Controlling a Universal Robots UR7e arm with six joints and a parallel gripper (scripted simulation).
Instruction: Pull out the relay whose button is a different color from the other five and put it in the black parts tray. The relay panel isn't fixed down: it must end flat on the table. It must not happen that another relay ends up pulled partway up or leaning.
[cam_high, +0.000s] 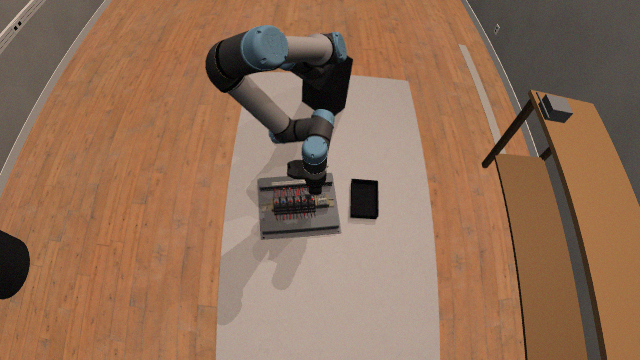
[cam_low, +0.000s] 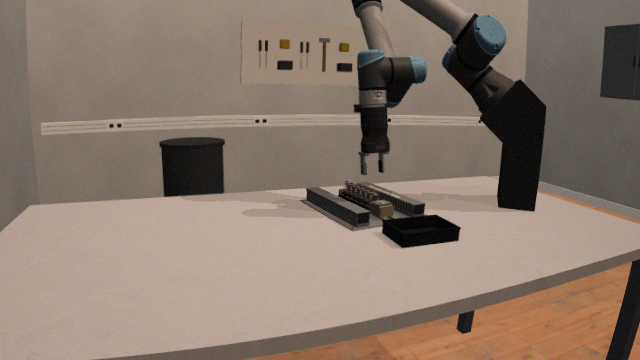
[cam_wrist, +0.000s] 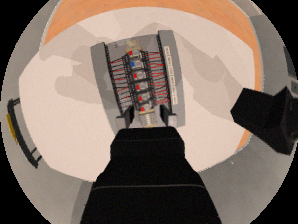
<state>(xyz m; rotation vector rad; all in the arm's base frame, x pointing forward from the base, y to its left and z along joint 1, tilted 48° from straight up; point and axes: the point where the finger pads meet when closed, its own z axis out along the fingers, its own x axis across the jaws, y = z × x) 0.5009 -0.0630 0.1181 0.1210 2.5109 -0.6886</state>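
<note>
My gripper is now 120 mm to the left of the red-button relay, 90 mm above it and 20 mm past it. Round my hand: grey relay panel 110 mm below, 40 mm to the right, 10 mm behind; then black parts tray 230 mm to the left, 120 mm below, 30 mm ahead.
</note>
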